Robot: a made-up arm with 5 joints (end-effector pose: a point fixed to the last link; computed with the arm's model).
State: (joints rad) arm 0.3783 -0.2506 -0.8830 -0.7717 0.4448
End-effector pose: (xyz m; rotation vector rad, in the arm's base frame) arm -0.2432 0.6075 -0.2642 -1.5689 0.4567 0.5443
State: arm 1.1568 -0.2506 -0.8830 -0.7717 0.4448
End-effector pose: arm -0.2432 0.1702 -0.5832 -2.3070 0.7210 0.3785
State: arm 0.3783 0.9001 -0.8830 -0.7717 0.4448
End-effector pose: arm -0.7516 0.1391 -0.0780 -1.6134 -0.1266 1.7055
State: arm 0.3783 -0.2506 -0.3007 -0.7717 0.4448
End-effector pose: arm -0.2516 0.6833 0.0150 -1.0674 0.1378 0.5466
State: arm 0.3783 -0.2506 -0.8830 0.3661 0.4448
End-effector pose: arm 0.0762 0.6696 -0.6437 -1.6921 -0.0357 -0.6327
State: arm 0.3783 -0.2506 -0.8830 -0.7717 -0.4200
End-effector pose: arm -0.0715 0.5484 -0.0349 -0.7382 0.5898 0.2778
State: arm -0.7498 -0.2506 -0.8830 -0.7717 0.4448
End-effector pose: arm -0.2432 0.5978 0.4983 -0.4843 0.0860 0.6374
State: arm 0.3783 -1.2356 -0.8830 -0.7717 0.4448
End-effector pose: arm 0.3535 0.4440 -0.1992 -1.2457 0.8132 -0.4336
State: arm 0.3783 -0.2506 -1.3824 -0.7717 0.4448
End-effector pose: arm -0.2686 0.4314 -0.4386 -1.9874 0.7510 0.5138
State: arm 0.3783 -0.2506 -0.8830 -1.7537 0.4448
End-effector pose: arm -0.0956 0.4489 0.1159 -1.1424 0.8159 1.5122
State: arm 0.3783 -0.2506 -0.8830 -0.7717 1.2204
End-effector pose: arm -0.3668 0.4549 -0.4406 -2.3043 0.2486 0.7749
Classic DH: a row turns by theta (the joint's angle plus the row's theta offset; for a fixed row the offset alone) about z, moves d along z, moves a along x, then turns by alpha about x. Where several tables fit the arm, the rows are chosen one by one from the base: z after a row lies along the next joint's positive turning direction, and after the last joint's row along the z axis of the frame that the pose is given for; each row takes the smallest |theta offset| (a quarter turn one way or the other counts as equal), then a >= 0, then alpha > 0; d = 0 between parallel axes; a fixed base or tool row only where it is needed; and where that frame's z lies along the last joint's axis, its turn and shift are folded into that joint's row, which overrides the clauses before.
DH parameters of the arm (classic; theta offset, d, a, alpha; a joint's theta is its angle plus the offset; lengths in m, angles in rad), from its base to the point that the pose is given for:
base (fixed): -1.5708 0.1094 0 1.5708
joint 1: 0 0.1088 -0.0586 -1.5708
joint 2: 0 -0.0354 -0.094 -1.5708
joint 3: 0 0.174 -0.3925 -1.5708
joint 4: 0 -0.0408 -0.1184 -1.5708
joint 5: 0 0.3393 -0.0552 -1.5708
tool (fixed): 1.5708 0.3446 0 0

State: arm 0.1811 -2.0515 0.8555 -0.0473 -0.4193
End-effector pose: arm 0.0339 0.2622 0.5882 0.6477 -1.4026 -1.5396
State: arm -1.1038 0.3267 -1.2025 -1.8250 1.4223
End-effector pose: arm -0.3267 0.0203 0.2115 -1.2376 -1.5102 1.5419
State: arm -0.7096 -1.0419 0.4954 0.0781 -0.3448
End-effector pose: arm 0.0931 -0.0687 0.7450 1.3930 -0.0425 -1.2215
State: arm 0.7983 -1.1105 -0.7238 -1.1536 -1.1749
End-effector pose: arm 0.2041 0.0842 0.2039 0.0556 0.3942 -0.5218
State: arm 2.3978 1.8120 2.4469 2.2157 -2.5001
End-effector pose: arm 0.1634 0.1044 -0.6039 -0.9969 -1.8031 -1.2669
